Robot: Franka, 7 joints.
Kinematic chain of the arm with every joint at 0, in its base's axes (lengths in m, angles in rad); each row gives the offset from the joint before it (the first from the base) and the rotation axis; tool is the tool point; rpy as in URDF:
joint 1: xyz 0 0 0.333 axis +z
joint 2: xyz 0 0 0 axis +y
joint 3: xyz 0 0 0.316 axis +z
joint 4: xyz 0.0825 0 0 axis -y
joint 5: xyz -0.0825 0 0.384 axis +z
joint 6: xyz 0 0 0 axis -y
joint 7: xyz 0.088 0 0 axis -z
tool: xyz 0 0 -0.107 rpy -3.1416 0 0
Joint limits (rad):
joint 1: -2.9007..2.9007
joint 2: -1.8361..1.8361
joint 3: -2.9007..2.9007
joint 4: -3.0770..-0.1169
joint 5: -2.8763..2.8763
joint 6: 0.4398..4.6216
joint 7: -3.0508..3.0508
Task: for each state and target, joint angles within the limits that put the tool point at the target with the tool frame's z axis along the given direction. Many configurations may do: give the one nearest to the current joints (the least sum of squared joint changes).
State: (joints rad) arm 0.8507 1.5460 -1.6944 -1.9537 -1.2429 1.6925 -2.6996
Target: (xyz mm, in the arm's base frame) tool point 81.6 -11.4 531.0 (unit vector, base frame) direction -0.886 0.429 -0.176
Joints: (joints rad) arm 1.5074 1.8361 -2.2652 -2.8236 -0.7361 0.9043 -2.6996
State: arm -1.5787 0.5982 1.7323 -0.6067 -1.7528 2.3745 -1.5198
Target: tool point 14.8 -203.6 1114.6 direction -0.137 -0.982 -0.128
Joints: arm -2.2225 0.1640 2.3000 -0.2294 -1.7891 1.5354 -1.5198
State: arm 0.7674 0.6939 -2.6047 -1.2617 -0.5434 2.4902 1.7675
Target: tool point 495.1 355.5 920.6 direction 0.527 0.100 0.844
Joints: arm 0.9021 0.9630 -2.4555 -0.5769 -0.4547 3.0952 1.7675
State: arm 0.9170 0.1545 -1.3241 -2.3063 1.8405 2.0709 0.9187
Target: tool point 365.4 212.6 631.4 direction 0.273 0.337 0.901
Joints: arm 1.3505 -0.7175 -0.7239 -2.4708 2.6775 1.7314 0.9187
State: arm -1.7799 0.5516 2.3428 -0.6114 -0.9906 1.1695 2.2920
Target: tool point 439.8 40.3 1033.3 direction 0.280 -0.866 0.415
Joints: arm -2.0701 -0.1383 2.1194 -0.8156 -1.6706 1.9558 2.2920
